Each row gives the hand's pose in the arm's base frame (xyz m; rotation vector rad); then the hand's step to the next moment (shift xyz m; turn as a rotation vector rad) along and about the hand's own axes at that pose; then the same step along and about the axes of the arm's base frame.
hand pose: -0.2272 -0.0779 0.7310 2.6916 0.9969 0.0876
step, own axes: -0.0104 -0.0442 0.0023 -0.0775 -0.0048 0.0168
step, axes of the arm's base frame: -0.0355 0.0249 -0.0138 -0.0595 -0.0505 -0.0146
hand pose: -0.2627 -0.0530 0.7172 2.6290 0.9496 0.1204
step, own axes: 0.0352 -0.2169 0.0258 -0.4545 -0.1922 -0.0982
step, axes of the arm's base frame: -0.0990 0.1706 -0.1003 -0.4864 -0.1217 0.0421
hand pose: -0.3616 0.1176 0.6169 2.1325 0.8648 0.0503
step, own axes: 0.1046 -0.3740 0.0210 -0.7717 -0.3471 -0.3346
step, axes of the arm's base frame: -0.1245 0.2099 -0.3028 -0.8902 -0.0843 0.1687
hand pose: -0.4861 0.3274 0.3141 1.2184 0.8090 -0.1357
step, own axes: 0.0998 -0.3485 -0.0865 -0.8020 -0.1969 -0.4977
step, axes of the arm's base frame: -0.1446 -0.0233 -0.3427 -0.9147 0.1043 0.2867
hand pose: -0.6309 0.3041 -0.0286 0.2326 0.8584 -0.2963
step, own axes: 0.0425 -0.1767 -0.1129 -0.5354 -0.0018 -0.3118
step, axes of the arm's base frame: -0.1149 -0.1360 -0.1186 -0.5511 0.1843 0.2149
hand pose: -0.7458 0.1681 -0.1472 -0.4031 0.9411 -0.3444
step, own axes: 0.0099 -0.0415 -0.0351 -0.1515 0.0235 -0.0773
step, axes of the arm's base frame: -0.0283 -0.0471 -0.0057 -0.1442 0.0751 0.0551
